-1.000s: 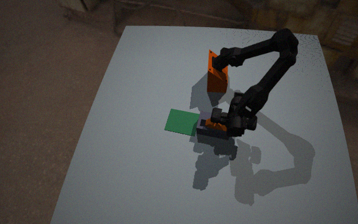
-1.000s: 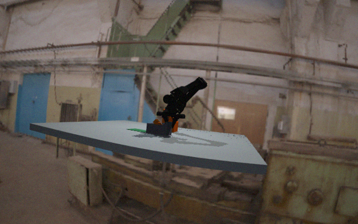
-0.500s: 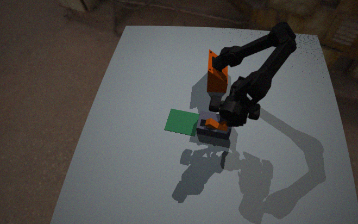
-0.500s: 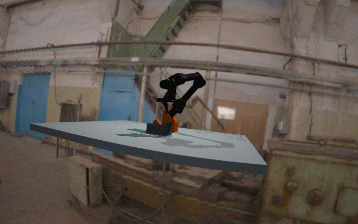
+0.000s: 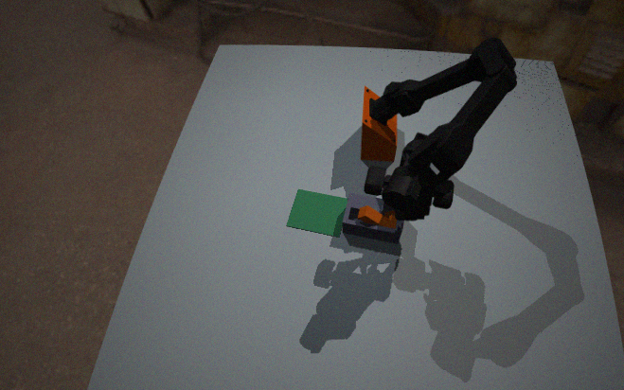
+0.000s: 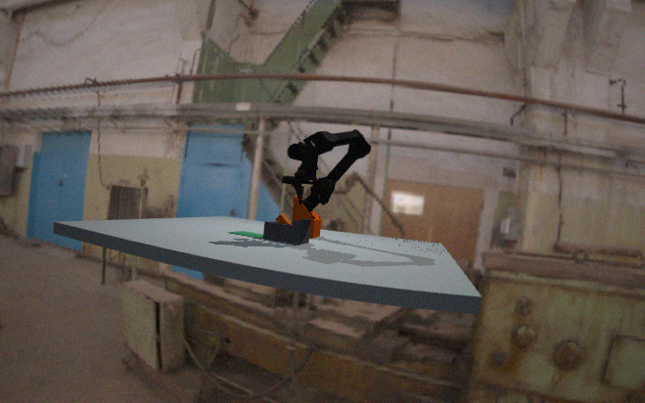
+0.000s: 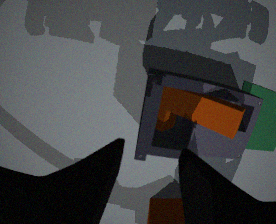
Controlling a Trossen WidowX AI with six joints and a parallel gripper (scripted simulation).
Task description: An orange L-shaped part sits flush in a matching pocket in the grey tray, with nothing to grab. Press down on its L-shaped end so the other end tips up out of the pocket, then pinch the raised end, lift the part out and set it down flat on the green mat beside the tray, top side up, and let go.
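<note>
The orange L-shaped part lies 100 mm below my gripper tip, 40 mm to the right of it and 10 mm behind it. The rest, counted from my gripper tip: green mat (220 mm to the right, 160 mm below, 40 mm behind).
</note>
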